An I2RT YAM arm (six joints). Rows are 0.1 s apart.
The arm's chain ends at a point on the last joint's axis. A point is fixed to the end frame.
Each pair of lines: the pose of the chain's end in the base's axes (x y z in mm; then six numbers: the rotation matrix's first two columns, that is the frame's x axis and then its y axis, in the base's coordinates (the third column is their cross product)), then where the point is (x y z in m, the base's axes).
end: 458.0 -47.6 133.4 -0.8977 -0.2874 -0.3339 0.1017 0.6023 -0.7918
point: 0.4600 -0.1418 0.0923
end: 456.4 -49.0 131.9 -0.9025 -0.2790 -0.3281 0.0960 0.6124 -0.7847
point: 0.4575 -0.1426 0.0896
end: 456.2 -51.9 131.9 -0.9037 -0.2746 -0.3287 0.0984 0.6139 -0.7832
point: 0.4569 -0.1454 0.0893
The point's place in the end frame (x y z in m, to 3 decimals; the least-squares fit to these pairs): 0.039 -0.024 0.092
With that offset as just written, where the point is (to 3 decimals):
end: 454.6 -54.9 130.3 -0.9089 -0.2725 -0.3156 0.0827 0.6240 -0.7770
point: 0.455 -0.148 0.087
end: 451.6 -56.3 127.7 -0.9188 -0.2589 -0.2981 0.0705 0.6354 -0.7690
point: 0.450 -0.149 0.082
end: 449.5 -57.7 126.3 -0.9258 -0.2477 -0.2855 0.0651 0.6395 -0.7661
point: 0.446 -0.150 0.081
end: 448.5 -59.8 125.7 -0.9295 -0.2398 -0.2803 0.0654 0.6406 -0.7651
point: 0.444 -0.152 0.080
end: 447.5 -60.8 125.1 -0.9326 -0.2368 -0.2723 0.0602 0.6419 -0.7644
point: 0.442 -0.153 0.079
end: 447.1 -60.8 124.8 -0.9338 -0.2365 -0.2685 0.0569 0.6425 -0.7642
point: 0.442 -0.153 0.079
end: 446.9 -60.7 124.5 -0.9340 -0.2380 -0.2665 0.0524 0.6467 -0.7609
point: 0.442 -0.152 0.078
